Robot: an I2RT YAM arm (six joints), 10 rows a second.
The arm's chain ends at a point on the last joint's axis. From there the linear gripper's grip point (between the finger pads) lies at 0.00 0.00 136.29 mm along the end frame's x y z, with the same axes.
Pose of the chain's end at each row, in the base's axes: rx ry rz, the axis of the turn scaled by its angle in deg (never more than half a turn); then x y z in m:
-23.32, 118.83, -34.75, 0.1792, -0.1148, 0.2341
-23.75, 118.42, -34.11, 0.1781, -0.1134, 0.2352
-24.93, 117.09, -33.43, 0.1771, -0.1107, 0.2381
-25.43, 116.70, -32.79, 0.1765, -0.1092, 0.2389
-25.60, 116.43, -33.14, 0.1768, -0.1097, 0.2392
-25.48, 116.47, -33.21, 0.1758, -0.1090, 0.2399
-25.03, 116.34, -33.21, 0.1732, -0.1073, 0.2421
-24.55, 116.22, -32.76, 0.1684, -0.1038, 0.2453
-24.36, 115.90, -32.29, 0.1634, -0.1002, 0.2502
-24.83, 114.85, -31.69, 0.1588, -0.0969, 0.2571
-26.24, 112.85, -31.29, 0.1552, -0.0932, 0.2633
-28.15, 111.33, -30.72, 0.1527, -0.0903, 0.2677
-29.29, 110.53, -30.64, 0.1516, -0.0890, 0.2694
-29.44, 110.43, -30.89, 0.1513, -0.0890, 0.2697
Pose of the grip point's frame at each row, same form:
-23.32, 118.83, -34.75, 0.2943, -0.1507, 0.1705
-23.75, 118.42, -34.11, 0.2939, -0.1477, 0.1720
-24.93, 117.09, -33.43, 0.2947, -0.1421, 0.1767
-25.43, 116.70, -32.79, 0.2947, -0.1389, 0.1778
-25.60, 116.43, -33.14, 0.2952, -0.1397, 0.1787
-25.48, 116.47, -33.21, 0.2941, -0.1392, 0.1794
-25.03, 116.34, -33.21, 0.2917, -0.1379, 0.1821
-24.55, 116.22, -32.76, 0.2871, -0.1340, 0.1855
-24.36, 115.90, -32.29, 0.2826, -0.1296, 0.1910
-24.83, 114.85, -31.69, 0.2793, -0.1243, 0.1996
-26.24, 112.85, -31.29, 0.2778, -0.1175, 0.2090
-28.15, 111.33, -30.72, 0.2768, -0.1110, 0.2154
-29.29, 110.53, -30.64, 0.2764, -0.1079, 0.2181
-29.44, 110.43, -30.89, 0.2762, -0.1081, 0.2186

